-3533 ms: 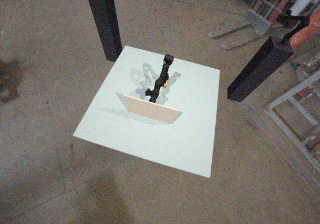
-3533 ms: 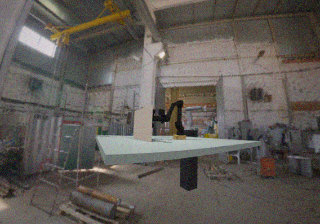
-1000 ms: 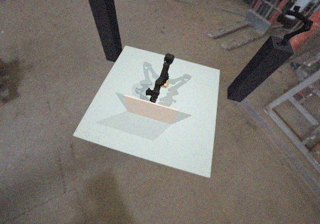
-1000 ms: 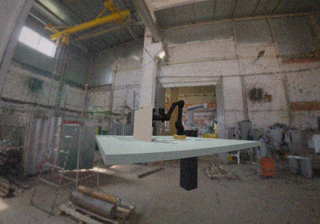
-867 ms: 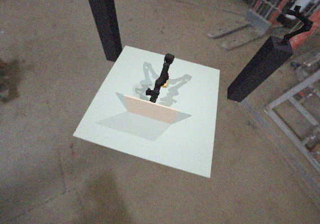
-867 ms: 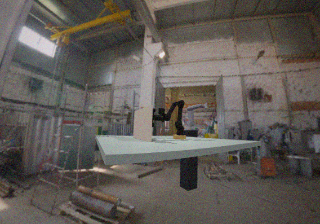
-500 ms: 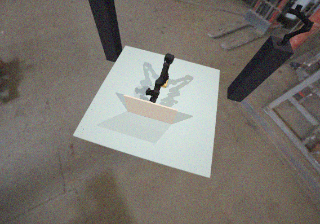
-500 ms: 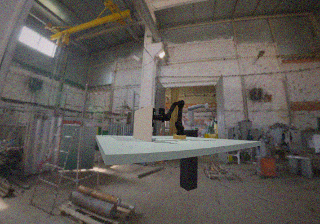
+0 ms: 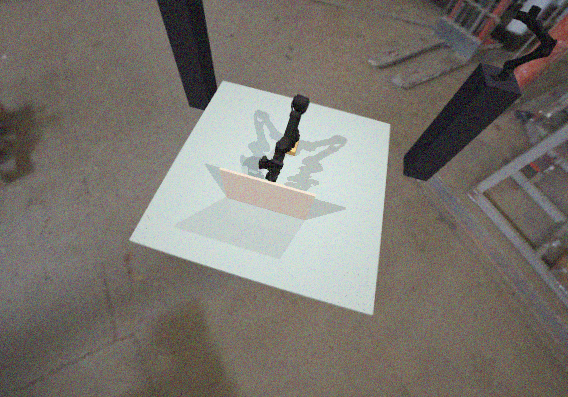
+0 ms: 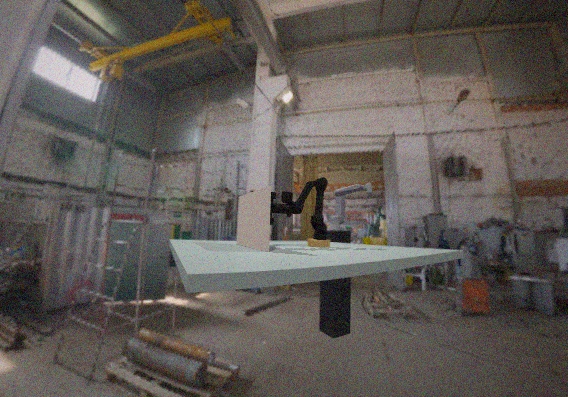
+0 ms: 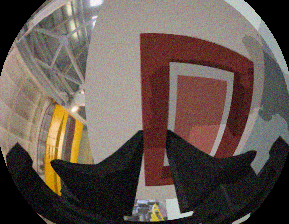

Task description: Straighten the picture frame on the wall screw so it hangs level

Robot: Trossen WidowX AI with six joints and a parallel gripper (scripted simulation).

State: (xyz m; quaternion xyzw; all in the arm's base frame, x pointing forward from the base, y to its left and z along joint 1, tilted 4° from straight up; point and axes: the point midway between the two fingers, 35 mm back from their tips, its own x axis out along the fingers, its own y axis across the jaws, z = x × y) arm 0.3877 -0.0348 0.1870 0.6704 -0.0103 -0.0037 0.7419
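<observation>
Right now my gripper tip is 50 mm above the picture frame, 10 mm to the left of it and 10 mm short of it. From my gripper tip the other things lie so: wall panel 70 mm below, 20 mm ahead.
</observation>
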